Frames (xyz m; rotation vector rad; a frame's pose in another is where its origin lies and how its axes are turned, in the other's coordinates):
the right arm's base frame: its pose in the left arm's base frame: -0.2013 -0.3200 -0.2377 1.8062 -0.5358 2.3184
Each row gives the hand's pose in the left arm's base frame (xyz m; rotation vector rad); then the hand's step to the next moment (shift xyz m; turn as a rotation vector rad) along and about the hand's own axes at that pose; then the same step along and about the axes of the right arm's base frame.
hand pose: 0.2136 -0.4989 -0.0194 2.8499 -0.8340 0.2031
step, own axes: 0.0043 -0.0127 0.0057 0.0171 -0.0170 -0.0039
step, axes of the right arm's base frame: -0.0096 -0.0092 0.0060 -0.0020 -0.0142 0.0198
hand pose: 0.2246 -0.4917 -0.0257 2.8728 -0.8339 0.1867
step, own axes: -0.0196 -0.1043 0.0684 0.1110 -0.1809 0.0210
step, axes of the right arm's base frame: -0.0979 -0.0793 -0.0076 -0.0797 -0.1432 0.1364
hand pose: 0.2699 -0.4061 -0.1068 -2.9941 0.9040 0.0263
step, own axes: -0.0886 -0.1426 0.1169 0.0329 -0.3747 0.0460
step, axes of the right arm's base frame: -0.1267 -0.1373 -0.0833 -0.1314 -0.3428 0.0940
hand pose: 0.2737 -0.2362 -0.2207 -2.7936 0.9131 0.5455
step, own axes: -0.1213 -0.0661 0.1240 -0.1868 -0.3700 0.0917
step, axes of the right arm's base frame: -0.0545 -0.0971 -0.1485 -0.0557 -0.4069 -0.1073
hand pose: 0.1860 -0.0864 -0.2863 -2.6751 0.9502 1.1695
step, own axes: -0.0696 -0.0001 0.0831 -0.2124 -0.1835 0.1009
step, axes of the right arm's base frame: 0.0068 -0.0239 -0.1055 0.0315 -0.2488 -0.1614
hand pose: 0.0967 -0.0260 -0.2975 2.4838 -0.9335 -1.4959
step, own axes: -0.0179 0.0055 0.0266 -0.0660 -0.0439 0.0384
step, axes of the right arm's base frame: 0.0090 -0.0006 -0.0313 0.0150 -0.0653 -0.0572
